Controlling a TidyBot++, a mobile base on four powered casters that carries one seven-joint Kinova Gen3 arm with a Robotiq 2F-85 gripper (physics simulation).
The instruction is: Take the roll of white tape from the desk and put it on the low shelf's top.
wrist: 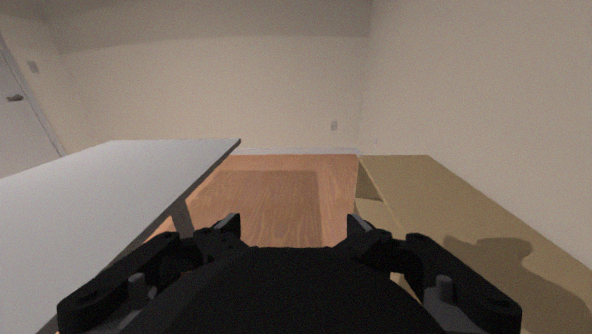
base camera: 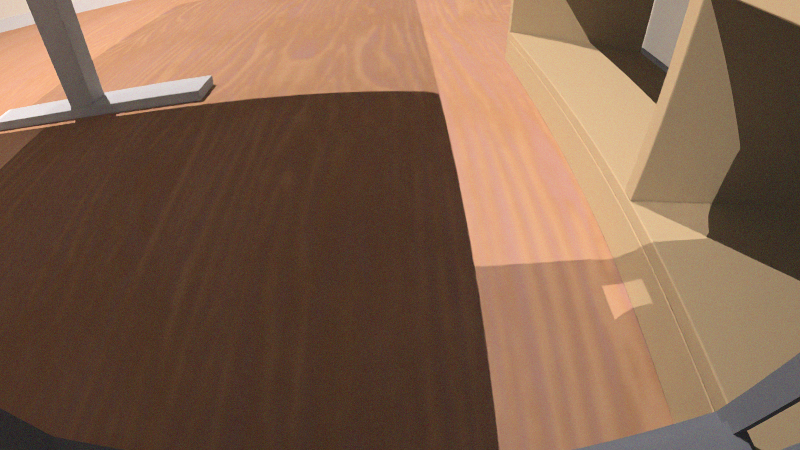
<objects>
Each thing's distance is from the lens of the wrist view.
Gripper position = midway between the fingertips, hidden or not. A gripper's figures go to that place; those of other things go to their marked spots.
my gripper (wrist: pixel 293 225): 0.17 m
tan low shelf (wrist: pixel 402 194): 0.83 m
grey desk (wrist: pixel 75 217): 0.75 m
</objects>
